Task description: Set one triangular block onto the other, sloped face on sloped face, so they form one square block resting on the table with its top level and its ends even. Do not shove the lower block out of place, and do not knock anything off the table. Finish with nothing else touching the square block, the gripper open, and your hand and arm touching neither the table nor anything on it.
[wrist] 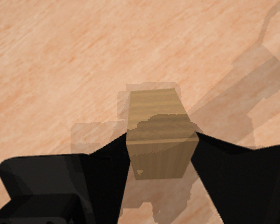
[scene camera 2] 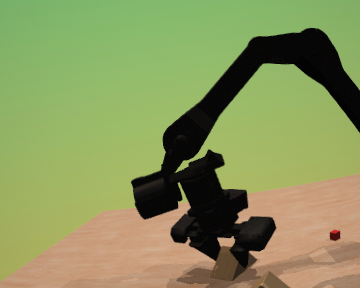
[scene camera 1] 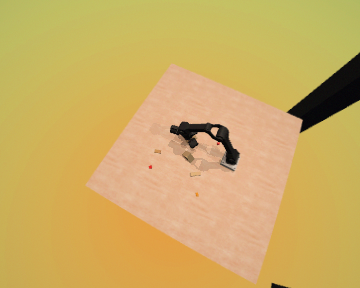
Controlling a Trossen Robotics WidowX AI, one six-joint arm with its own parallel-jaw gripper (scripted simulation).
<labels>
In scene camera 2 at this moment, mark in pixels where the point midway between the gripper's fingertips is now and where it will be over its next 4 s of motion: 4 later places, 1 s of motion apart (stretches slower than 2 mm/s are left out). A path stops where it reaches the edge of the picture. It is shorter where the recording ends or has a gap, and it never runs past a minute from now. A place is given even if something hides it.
My gripper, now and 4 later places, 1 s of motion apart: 234, 264; 236, 252; 244, 236; 242, 199; 240, 245
</labels>
